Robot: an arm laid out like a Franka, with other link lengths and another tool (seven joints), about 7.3 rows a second.
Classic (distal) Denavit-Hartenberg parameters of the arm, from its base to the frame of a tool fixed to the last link. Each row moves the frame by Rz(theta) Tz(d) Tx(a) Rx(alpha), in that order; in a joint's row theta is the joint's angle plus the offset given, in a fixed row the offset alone. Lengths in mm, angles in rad.
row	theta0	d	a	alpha
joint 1	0	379.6	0	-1.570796
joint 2	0	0	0	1.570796
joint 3	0	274.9	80	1.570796
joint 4	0	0	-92.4	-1.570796
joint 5	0	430.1	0	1.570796
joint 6	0	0	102.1	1.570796
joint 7	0.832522	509.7	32.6	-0.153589
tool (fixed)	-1.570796	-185.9	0	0
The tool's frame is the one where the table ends.
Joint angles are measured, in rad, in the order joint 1, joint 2, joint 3, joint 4, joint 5, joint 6, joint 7. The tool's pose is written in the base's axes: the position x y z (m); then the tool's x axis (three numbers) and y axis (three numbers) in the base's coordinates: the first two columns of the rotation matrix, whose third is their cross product. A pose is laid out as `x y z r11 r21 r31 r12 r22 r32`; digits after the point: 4 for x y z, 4 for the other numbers.
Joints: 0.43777 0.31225 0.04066 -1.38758 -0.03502 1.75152 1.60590
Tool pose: 0.6565 0.2794 0.3335 0.9227 -0.3716 -0.1028 -0.3759 -0.9263 -0.0252
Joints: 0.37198 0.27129 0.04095 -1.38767 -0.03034 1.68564 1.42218
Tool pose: 0.6622 0.2318 0.3551 0.9570 -0.2641 -0.1203 -0.2663 -0.9639 -0.0021
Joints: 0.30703 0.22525 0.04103 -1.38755 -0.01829 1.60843 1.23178
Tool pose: 0.6589 0.1872 0.3780 0.9776 -0.1450 -0.1524 -0.1452 -0.9893 0.0100
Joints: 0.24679 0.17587 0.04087 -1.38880 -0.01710 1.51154 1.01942
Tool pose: 0.6451 0.1435 0.3999 0.9797 0.0011 -0.2003 0.0061 -0.9997 0.0243
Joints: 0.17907 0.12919 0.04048 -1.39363 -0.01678 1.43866 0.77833
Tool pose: 0.6345 0.1008 0.4196 0.9572 0.1691 -0.2349 0.1775 -0.9840 0.0149
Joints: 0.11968 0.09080 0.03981 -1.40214 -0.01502 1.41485 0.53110
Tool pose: 0.6339 0.0700 0.4364 0.9087 0.3481 -0.2302 0.3567 -0.9342 -0.0049
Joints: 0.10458 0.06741 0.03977 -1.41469 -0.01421 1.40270 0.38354
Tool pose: 0.6295 0.0654 0.4428 0.8538 0.4671 -0.2299 0.4764 -0.8791 -0.0168
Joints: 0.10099 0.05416 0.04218 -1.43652 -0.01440 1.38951 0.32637
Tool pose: 0.6206 0.0656 0.4380 0.8210 0.5140 -0.2484 0.5240 -0.8512 -0.0293
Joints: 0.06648 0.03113 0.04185 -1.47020 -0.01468 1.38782 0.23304
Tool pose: 0.6146 0.0468 0.4341 0.7862 0.5624 -0.2563 0.5719 -0.8192 -0.0431
